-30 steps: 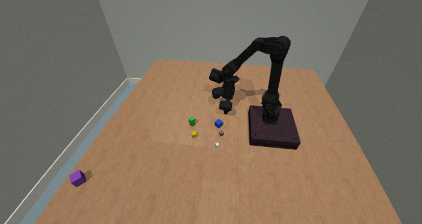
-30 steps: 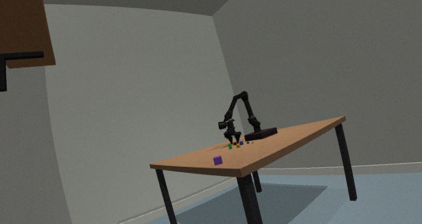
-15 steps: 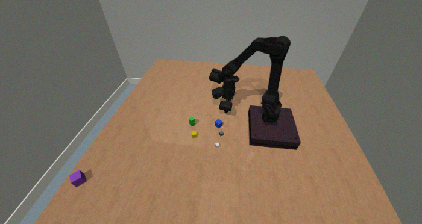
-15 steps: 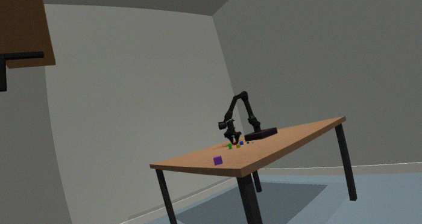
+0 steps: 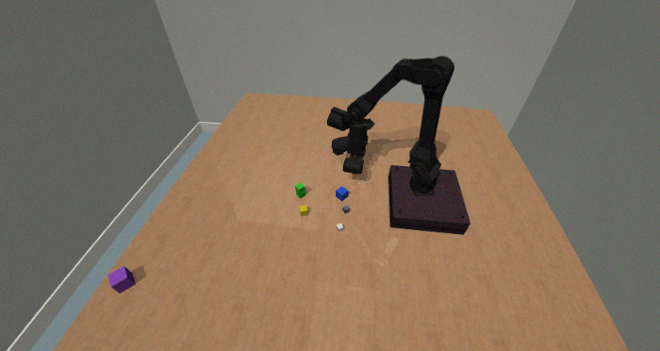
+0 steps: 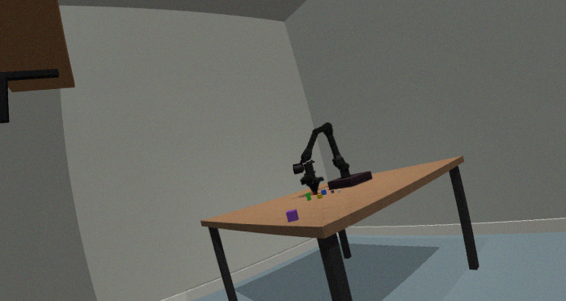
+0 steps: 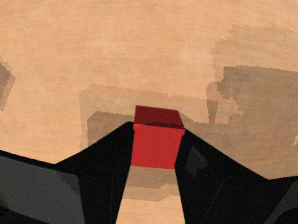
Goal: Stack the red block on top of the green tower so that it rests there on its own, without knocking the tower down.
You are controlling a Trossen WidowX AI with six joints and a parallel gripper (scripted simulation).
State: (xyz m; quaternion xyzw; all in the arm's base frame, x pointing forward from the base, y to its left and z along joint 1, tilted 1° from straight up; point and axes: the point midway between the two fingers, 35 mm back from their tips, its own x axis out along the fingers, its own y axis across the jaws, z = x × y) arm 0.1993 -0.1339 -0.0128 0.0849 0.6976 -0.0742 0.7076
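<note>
Now: gripper tip 18 cm to the right of the yellow block and 17 cm short of it. The rest, counted from my gripper tip: grey block (18 cm to the left, 4 cm ahead); then red block (right at my gripper tip); then blue block (12 cm to the left, 5 cm ahead, 1 cm above).
</note>
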